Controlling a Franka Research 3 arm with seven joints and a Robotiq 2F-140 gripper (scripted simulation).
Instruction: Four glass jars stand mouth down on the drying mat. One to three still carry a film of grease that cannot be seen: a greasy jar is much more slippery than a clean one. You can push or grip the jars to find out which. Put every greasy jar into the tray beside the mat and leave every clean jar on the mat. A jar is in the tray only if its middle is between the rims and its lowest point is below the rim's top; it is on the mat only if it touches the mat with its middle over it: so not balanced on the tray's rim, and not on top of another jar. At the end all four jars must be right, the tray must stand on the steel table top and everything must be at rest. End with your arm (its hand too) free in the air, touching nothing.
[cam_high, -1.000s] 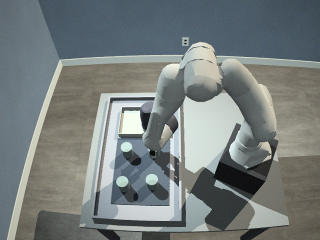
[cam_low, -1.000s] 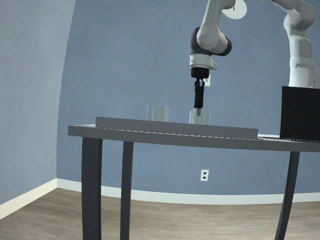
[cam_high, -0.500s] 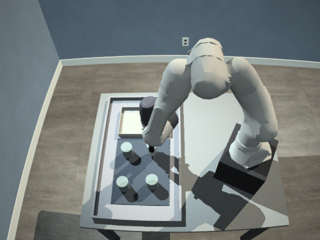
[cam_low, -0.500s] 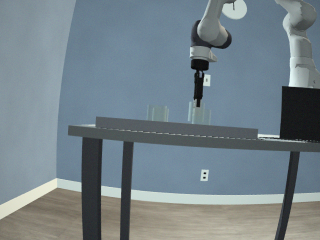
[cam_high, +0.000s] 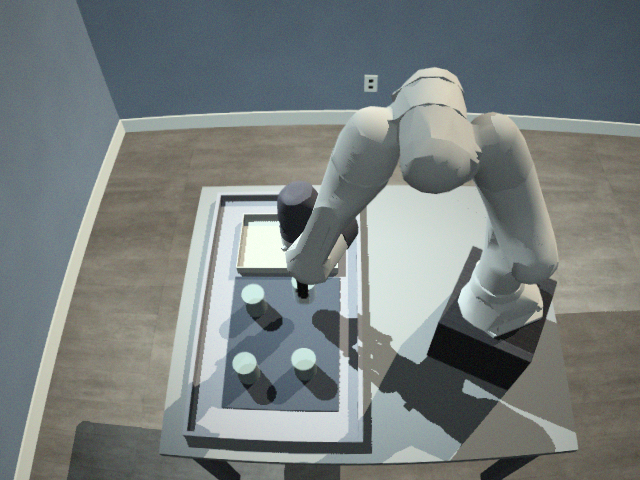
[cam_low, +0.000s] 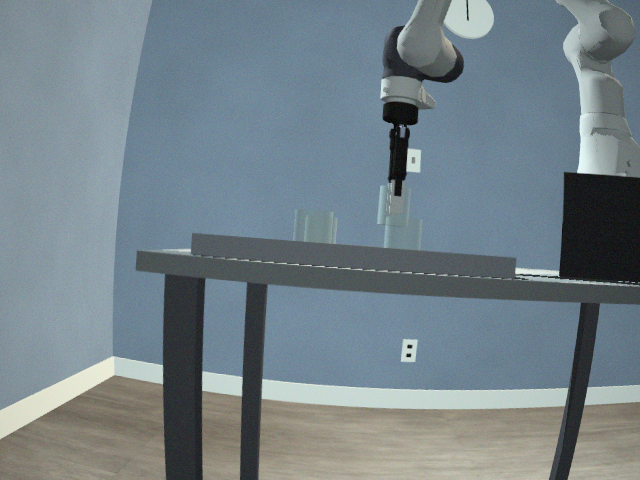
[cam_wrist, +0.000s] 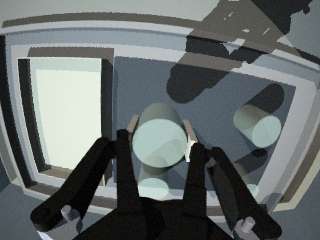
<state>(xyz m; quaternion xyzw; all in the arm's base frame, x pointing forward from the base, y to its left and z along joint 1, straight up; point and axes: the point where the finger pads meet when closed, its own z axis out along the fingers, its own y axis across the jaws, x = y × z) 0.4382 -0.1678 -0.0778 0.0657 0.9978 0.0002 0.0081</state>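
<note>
My hand is 3 cm short of the pale tray, 22 cm to the left of it and 12 cm above it. Also, from my hand: steel table top: 8 cm ahead, 1 cm to the right, 13 cm below; then dark drying mat: 8 cm ahead, 9 cm to the left, 13 cm below.
</note>
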